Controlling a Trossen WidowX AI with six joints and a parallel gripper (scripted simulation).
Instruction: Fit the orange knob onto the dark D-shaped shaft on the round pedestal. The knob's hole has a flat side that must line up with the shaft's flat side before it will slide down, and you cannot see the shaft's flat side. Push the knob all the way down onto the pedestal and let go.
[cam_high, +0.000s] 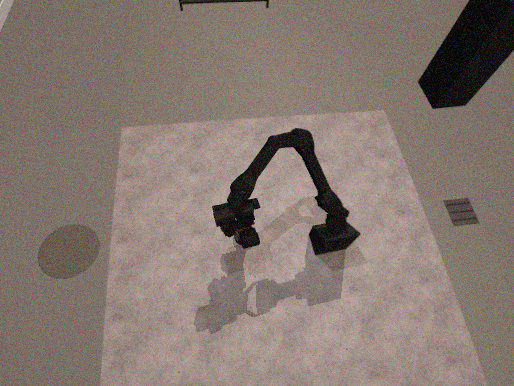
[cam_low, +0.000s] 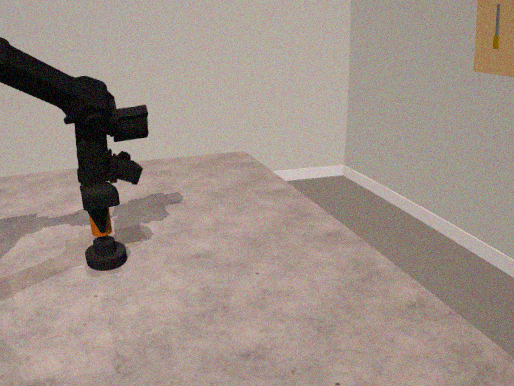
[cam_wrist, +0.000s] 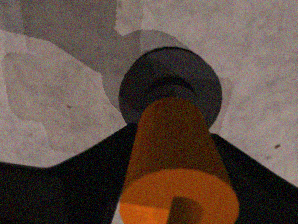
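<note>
Right now the orange knob is 20 mm above my gripper tip. Round my gripper tip: dark round pedestal (40 mm below).
</note>
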